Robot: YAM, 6 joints.
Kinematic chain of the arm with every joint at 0, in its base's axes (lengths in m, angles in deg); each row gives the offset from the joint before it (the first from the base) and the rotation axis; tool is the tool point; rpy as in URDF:
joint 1: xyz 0 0 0.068 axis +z
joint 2: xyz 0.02 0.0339 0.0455 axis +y
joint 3: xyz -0.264 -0.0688 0 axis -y
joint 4: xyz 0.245 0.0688 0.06 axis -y
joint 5: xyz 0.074 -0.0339 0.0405 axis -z
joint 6: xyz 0.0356 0 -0.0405 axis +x
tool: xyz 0 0 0 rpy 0 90 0
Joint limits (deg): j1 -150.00..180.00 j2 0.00..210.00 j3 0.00..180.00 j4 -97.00..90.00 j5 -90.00..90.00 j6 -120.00..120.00
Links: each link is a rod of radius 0.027 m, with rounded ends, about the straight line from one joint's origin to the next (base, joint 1, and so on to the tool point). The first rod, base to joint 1, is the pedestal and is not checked.
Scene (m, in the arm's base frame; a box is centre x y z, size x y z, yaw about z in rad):
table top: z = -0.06
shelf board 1: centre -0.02 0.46 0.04 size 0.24 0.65 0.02 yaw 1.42
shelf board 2: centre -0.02 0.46 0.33 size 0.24 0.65 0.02 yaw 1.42
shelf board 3: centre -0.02 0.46 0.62 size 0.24 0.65 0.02 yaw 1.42
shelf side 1: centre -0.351 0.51 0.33 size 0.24 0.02 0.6 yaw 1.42
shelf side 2: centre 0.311 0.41 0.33 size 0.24 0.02 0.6 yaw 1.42
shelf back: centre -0 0.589 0.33 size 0.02 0.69 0.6 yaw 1.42
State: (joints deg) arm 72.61 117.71 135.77 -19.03 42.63 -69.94
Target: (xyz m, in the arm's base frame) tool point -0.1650 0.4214 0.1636
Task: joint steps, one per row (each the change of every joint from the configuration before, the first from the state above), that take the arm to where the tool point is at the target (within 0.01 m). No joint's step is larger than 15 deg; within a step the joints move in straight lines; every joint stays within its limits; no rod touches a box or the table.
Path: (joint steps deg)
1: 13.75 -0.27 0.79 3.76 0.38 -3.66
2: 13.75 -0.26 0.79 3.77 0.38 -3.65
3: 13.76 -0.27 0.79 3.76 0.38 -3.66
4: 13.75 -0.26 0.80 3.76 0.38 -3.66
5: 13.75 -0.27 0.79 3.76 0.38 -3.65
6: -1.86 -2.29 -14.57 -11.14 -1.04 3.65
7: -1.85 -2.29 -14.57 -11.13 -1.05 3.66
8: -1.86 -2.29 -14.57 -11.14 -1.04 3.66
9: -1.86 -2.29 -14.56 -11.14 -1.04 3.65
10: -1.85 -2.30 -14.57 -11.14 -1.04 3.66
11: -8.89 10.14 13.98 9.19 0.66 0.00
12: -8.88 10.14 13.98 9.19 0.67 0.00

